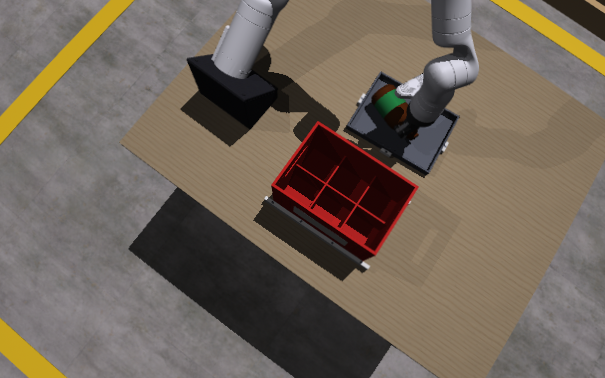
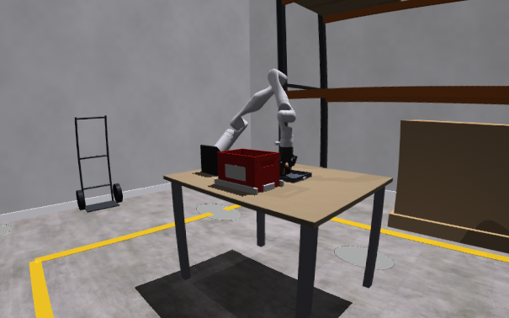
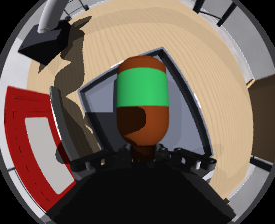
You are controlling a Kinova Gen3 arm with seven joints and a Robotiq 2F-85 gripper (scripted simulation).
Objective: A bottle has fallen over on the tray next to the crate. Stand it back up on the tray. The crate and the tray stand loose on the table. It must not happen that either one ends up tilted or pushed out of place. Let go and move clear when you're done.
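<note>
The tray is 3 cm behind my hand, 2 cm to the left of it and 3 cm below it. Also, from my hand: bottle 5 cm behind, 1 cm to the left; then red crate 1 cm behind, 27 cm to the right, 4 cm above.
</note>
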